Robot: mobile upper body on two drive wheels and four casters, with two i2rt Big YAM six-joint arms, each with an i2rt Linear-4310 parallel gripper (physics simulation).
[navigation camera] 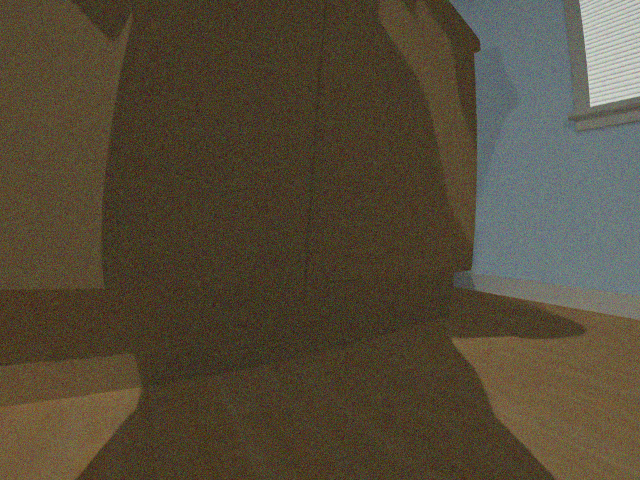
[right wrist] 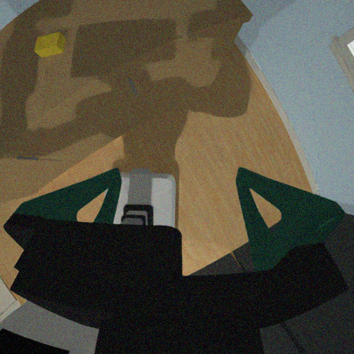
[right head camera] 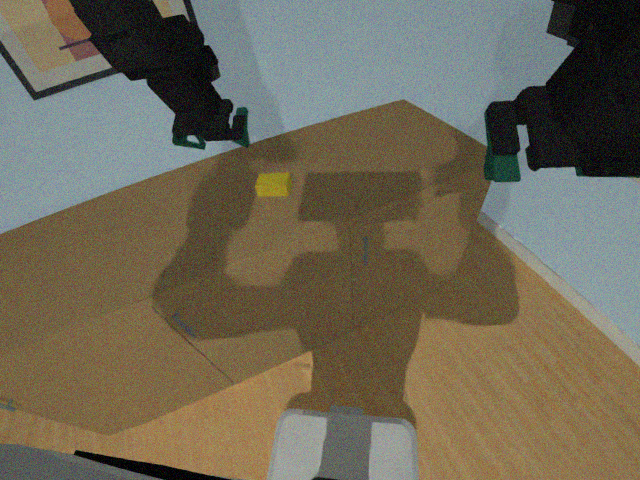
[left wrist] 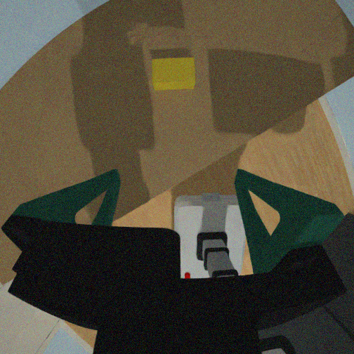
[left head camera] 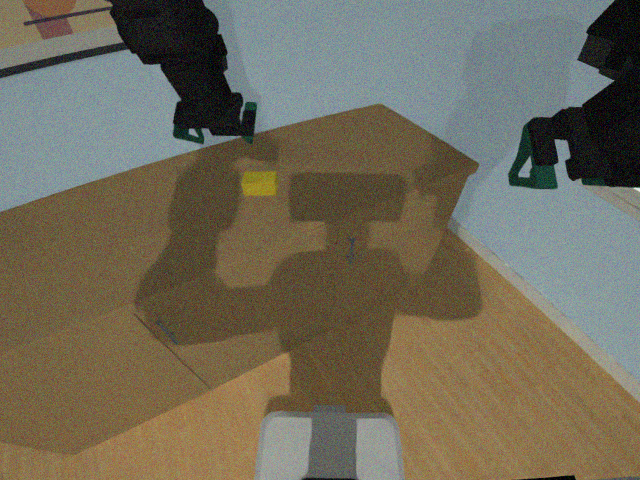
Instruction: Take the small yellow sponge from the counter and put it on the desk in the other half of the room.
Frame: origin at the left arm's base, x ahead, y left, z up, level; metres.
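Seen in the pictures: left gripper, fingertip midpoint: [right head camera: 226,145] [left head camera: 227,141]; right gripper, fingertip midpoint: [right head camera: 531,171] [left head camera: 546,179].
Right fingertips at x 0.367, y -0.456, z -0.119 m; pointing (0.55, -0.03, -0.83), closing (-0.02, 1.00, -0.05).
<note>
Offsets run from my right fingertips to a thing's top centre. "spot": to the spot under its first point. Level surfaces: height alone.
The small yellow sponge {dx +0.456, dy +0.467, dz -0.336 m} [left head camera: 260,183] [right head camera: 273,184] [left wrist: 173,73] [right wrist: 50,45] lies flat on the brown counter [left head camera: 77,222] [right head camera: 103,232] [navigation camera: 258,155], near its far part, between shadows of the robot. My left gripper [left head camera: 224,140] [right head camera: 225,145] [left wrist: 177,175] is open and empty. It hangs above the counter, up and to the left of the sponge in both head views; in the left wrist view the sponge shows beyond the fingertips. My right gripper [left head camera: 566,183] [right head camera: 545,175] [right wrist: 178,173] is open, off the counter's right end. The desk does not show in these views.
A blue wall [left head camera: 361,51] [navigation camera: 558,206] stands behind and to the right of the counter. A framed picture [right head camera: 36,67] hangs at the upper left. A window {spot: dx +0.647, dy -0.982, dz -0.208 m} [navigation camera: 610,51] is at the right. The light robot base [left head camera: 284,444] [right head camera: 299,444] stands on the wood floor {dz -1.291 m} [left head camera: 491,387], close before the counter.
</note>
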